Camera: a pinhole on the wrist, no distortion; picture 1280 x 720 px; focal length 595.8 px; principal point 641.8 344.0 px. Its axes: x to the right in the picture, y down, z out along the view. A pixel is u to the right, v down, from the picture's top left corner.
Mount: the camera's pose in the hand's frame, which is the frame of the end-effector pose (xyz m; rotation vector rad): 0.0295 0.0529 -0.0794 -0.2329 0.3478 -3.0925
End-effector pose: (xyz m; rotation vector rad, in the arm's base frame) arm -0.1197 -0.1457 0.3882 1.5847 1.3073 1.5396
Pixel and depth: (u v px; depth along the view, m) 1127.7 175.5 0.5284
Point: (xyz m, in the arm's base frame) 0.4448 -0.3381 0.2259
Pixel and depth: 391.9 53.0 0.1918
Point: -0.0024 -0.0336 0.5177
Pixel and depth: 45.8 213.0 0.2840
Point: 0.0069 0.1885 0.5569
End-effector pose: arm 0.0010 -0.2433 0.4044 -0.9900 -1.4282 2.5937
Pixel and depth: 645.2 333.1 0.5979
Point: -0.3779 -0.5453 0.5864
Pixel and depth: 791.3 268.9 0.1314
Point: -0.0314 -0.3029 0.3871
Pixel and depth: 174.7 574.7 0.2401
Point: -0.2789 -0.1960 0.3773
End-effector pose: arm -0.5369 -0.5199 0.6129 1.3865 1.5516 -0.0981
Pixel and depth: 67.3 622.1 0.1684
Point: -0.5176 -0.4143 0.4136
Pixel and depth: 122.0 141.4 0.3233
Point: -0.2686 -0.3740 0.3124
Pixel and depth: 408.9 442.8 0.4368
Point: -0.3944 -0.5618 0.2261
